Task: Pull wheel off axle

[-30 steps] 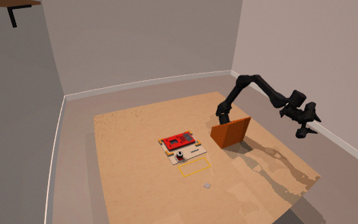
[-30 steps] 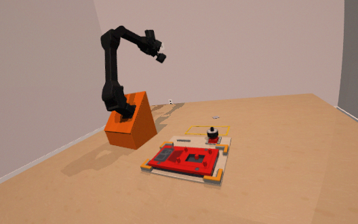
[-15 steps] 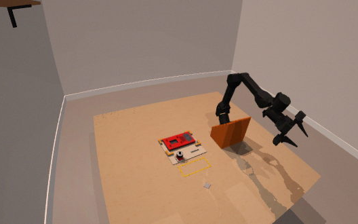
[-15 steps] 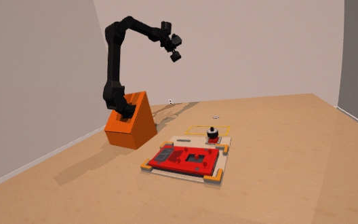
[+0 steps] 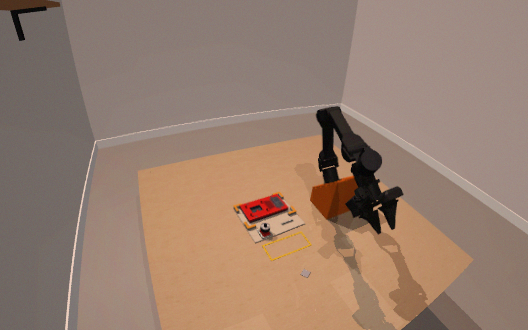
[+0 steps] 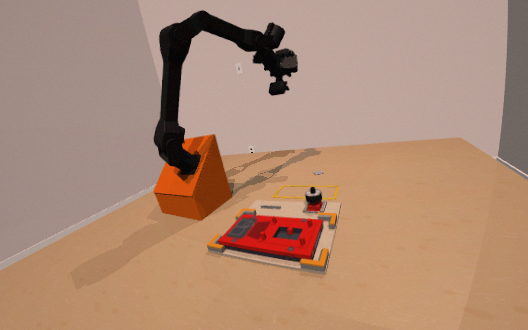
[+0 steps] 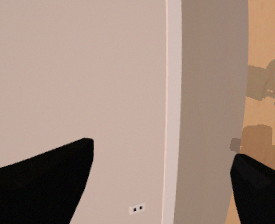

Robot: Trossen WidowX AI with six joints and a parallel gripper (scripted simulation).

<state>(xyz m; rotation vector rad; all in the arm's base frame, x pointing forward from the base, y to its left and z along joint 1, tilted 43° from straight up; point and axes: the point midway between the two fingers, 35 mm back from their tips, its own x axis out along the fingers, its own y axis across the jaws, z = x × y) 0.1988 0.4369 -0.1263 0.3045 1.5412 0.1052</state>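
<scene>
Now: gripper tip 160 mm short of the wheel, 400 mm to the left of it and 300 mm above it.
</scene>
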